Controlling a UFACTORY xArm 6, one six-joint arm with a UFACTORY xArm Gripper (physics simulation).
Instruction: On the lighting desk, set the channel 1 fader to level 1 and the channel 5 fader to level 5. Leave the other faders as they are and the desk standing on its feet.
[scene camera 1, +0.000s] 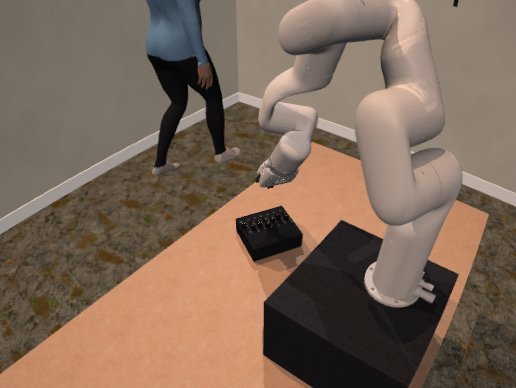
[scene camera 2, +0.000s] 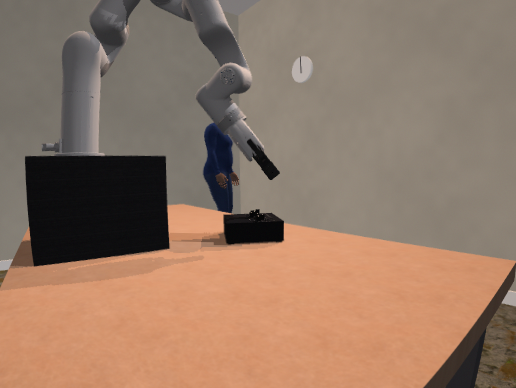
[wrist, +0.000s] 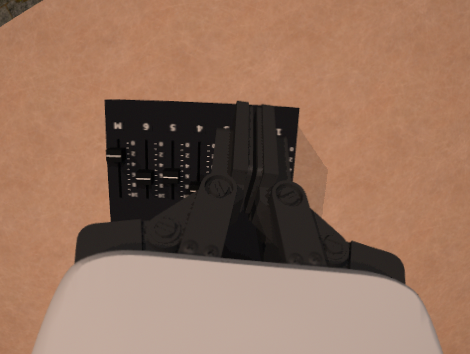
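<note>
The black lighting desk stands level on the table. My gripper is shut and empty, held above the desk and apart from it. In the wrist view the channel labels are upside down, and the fingers cover channel 2 and parts of channels 3 and 1. The channel 5 fader appears close to the 6 mark, seen at a slant. The channel 1 label shows right of the fingers, but its fader is hidden.
The channel 6 fader sits beside channel 5, and the master fader is near 2. The channel 4 fader is partly hidden. The arm's black pedestal stands near the desk on the table. People stand beyond the table.
</note>
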